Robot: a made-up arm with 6 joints. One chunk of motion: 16 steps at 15 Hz.
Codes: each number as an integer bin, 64 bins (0 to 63) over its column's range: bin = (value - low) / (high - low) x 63, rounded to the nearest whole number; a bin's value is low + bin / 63 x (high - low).
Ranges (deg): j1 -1.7..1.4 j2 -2..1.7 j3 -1.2..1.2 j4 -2.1..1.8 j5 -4.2..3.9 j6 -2.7..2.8
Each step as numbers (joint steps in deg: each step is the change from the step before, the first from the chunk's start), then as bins.
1 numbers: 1.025 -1.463 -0.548 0.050 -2.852 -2.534
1 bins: 55 9 17 35 10 2
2 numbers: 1.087 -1.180 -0.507 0.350 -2.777 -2.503
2 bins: 57 14 18 40 11 2
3 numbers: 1.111 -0.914 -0.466 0.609 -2.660 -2.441
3 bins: 57 18 19 44 12 3
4 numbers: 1.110 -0.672 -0.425 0.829 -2.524 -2.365
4 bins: 57 23 20 47 13 4
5 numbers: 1.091 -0.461 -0.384 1.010 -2.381 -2.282
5 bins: 57 26 21 50 14 5
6 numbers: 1.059 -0.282 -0.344 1.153 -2.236 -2.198
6 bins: 56 29 22 53 15 6
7 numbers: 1.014 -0.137 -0.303 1.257 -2.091 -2.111
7 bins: 55 32 24 54 16 7
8 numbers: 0.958 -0.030 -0.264 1.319 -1.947 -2.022
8 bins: 54 34 25 55 18 8
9 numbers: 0.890 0.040 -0.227 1.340 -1.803 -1.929
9 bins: 53 35 26 56 19 9
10 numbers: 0.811 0.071 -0.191 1.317 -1.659 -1.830
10 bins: 51 35 26 55 20 10
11 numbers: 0.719 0.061 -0.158 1.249 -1.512 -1.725
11 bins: 49 35 27 54 21 11
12 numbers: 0.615 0.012 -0.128 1.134 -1.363 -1.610
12 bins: 47 34 28 52 22 12
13 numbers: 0.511 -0.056 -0.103 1.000 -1.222 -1.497
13 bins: 45 33 29 50 23 14
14 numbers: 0.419 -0.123 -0.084 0.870 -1.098 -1.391
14 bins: 43 32 29 48 24 15
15 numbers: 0.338 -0.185 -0.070 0.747 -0.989 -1.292
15 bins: 41 31 30 46 25 16
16 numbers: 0.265 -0.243 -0.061 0.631 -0.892 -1.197
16 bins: 40 30 30 44 26 17
